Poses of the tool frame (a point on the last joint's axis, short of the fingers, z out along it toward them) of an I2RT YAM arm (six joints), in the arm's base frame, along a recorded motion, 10 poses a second.
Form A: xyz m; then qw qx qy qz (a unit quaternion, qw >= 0).
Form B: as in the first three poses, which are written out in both.
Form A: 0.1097 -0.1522 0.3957 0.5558 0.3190 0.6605 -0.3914
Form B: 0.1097 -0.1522 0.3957 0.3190 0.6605 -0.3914 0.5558
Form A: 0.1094 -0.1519 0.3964 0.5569 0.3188 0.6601 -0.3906
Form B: 0.1094 -0.1519 0.3964 0.3188 0.6601 -0.3906 0.5569
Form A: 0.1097 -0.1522 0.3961 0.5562 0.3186 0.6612 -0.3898
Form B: 0.1097 -0.1522 0.3961 0.3186 0.6612 -0.3898 0.5562
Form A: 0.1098 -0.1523 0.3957 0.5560 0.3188 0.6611 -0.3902
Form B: 0.1098 -0.1523 0.3957 0.3188 0.6611 -0.3902 0.5560
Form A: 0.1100 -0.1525 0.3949 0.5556 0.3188 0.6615 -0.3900
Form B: 0.1100 -0.1525 0.3949 0.3188 0.6615 -0.3900 0.5556
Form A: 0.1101 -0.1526 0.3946 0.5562 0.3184 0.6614 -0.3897
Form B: 0.1101 -0.1526 0.3946 0.3184 0.6614 -0.3897 0.5562
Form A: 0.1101 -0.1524 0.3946 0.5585 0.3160 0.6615 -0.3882
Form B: 0.1101 -0.1524 0.3946 0.3160 0.6615 -0.3882 0.5585
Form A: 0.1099 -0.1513 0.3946 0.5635 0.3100 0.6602 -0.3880
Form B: 0.1099 -0.1513 0.3946 0.3100 0.6602 -0.3880 0.5635
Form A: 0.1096 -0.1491 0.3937 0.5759 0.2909 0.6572 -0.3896
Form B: 0.1096 -0.1491 0.3937 0.2909 0.6572 -0.3896 0.5759
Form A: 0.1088 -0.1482 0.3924 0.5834 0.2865 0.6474 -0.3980
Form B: 0.1088 -0.1482 0.3924 0.2865 0.6474 -0.3980 0.5834
